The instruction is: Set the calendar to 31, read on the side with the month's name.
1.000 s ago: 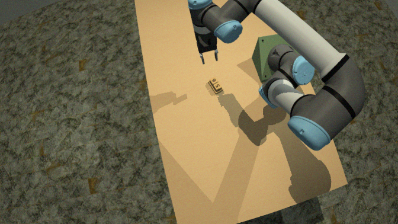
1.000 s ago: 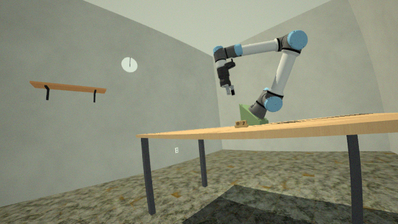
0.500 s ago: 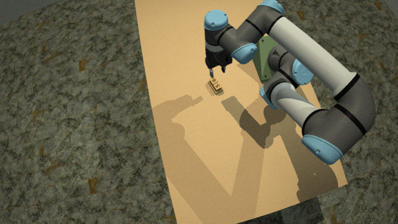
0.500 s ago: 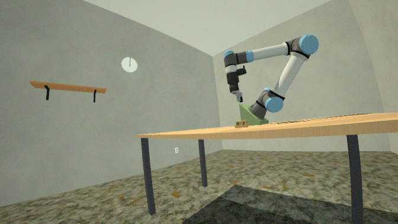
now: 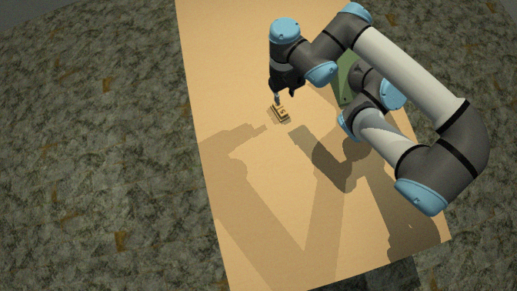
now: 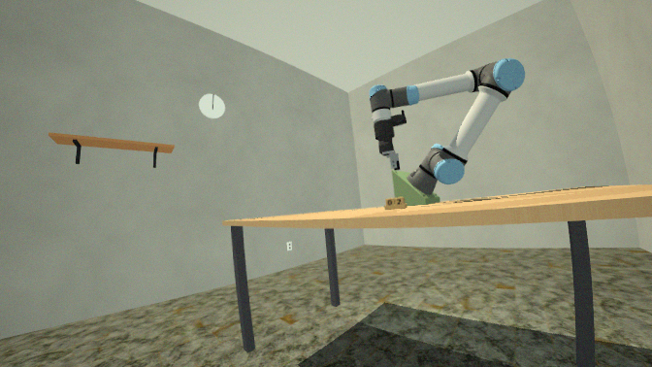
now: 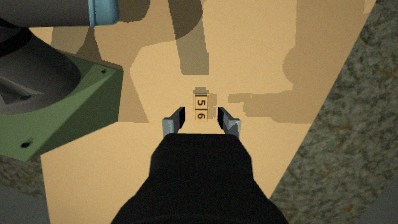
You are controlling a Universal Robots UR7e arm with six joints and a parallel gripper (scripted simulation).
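Now: hand 20 mm to the left of the wooden tray and 160 mm above it.
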